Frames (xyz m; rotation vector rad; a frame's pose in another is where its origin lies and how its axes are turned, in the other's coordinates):
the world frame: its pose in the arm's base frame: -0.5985 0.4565 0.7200 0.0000 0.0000 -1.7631
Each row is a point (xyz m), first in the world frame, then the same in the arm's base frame.
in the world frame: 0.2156 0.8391 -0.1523
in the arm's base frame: 0.1839 0.0845 0.5677
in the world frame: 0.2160 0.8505 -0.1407
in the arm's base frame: 0.1950 0.0819 0.5793
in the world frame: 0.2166 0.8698 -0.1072
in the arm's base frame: 0.2139 0.0777 0.6128
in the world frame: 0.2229 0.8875 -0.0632
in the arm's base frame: 0.2300 0.0681 0.6568
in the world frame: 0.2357 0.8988 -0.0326
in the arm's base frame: 0.2387 0.0534 0.6874
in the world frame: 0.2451 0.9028 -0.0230
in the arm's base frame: 0.2408 0.0434 0.6970
